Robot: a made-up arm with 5 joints. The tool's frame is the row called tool. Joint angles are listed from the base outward.
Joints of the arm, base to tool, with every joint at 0 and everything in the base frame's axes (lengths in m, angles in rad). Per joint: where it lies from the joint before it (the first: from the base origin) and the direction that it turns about. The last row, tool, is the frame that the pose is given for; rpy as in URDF.
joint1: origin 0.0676 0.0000 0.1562 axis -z
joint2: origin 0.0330 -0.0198 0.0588 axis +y
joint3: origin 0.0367 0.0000 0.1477 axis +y
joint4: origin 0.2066 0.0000 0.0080 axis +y
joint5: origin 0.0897 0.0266 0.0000 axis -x
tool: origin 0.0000 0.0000 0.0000 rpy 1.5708 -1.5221 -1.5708
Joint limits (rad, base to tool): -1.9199..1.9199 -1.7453..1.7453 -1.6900..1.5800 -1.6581..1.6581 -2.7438..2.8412
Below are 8 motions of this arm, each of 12 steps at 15 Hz.
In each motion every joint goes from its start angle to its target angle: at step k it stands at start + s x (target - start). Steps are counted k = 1, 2, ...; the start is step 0. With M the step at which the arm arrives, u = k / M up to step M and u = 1 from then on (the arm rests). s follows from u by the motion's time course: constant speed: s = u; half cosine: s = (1 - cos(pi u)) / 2; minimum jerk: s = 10 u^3 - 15 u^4 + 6 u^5.
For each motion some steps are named. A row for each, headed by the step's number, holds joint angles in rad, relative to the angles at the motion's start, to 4 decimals.
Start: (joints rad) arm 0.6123 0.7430 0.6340 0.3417 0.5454
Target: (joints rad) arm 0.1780 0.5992 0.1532 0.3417 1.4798
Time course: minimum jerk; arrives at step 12
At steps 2, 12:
2: -0.0154 -0.0051 -0.0171 0.0000 0.0332
12: -0.4343 -0.1438 -0.4808 0.0000 0.9344

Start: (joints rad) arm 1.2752 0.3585 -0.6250 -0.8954 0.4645
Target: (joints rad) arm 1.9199 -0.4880 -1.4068 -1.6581 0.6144
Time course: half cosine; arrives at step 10
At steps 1, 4, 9, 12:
1: 0.0158 -0.0207 -0.0191 -0.0187 0.0037
4: 0.2227 -0.2925 -0.2701 -0.2635 0.0518
9: 0.6289 -0.8258 -0.7627 -0.7440 0.1462
12: 0.6447 -0.8465 -0.7818 -0.7627 0.1499

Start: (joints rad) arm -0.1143 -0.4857 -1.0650 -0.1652 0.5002
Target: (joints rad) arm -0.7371 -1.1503 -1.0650 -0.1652 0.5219
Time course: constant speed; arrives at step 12
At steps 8, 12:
8: -0.4152 -0.4431 0.0000 0.0000 0.0145
12: -0.6228 -0.6646 0.0000 0.0000 0.0217

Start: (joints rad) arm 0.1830 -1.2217 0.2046 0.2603 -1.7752
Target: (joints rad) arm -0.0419 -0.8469 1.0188 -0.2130 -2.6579
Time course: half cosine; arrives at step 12
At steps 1, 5, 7, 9, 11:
1: -0.0038 0.0064 0.0139 -0.0081 -0.0150
5: -0.0833 0.1389 0.3017 -0.1754 -0.3271
7: -0.1416 0.2359 0.5125 -0.2979 -0.5556
9: -0.1920 0.3199 0.6950 -0.4040 -0.7534
11: -0.2211 0.3684 0.8003 -0.4652 -0.8677

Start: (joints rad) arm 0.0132 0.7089 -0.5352 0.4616 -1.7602
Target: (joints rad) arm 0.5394 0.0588 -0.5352 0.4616 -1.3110
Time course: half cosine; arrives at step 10
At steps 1, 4, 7, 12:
1: 0.0129 -0.0159 0.0000 0.0000 0.0110
4: 0.1818 -0.2246 0.0000 0.0000 0.1552
7: 0.4177 -0.5161 0.0000 0.0000 0.3566
12: 0.5262 -0.6501 0.0000 0.0000 0.4492

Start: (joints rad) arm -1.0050 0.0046 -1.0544 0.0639 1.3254
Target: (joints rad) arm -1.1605 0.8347 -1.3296 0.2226 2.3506
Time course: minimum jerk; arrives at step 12
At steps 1, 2, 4, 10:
1: -0.0008 0.0042 -0.0014 0.0008 0.0052
2: -0.0055 0.0295 -0.0098 0.0056 0.0364
4: -0.0326 0.1742 -0.0578 0.0333 0.2152
10: -0.1500 0.8006 -0.2654 0.1531 0.9888

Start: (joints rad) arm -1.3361 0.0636 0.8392 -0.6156 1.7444
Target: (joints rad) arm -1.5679 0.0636 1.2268 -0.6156 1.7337
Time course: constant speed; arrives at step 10
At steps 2, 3, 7, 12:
2: -0.0464 0.0000 0.0775 0.0000 -0.0021
3: -0.0695 0.0000 0.1163 0.0000 -0.0032
7: -0.1623 0.0000 0.2713 0.0000 -0.0075
12: -0.2318 0.0000 0.3876 0.0000 -0.0107

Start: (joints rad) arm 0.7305 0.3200 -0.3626 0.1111 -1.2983
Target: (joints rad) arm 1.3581 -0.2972 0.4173 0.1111 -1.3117
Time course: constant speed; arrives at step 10
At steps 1, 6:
1: 0.0628 -0.0617 0.0780 0.0000 -0.0013
6: 0.3766 -0.3703 0.4679 0.0000 -0.0080

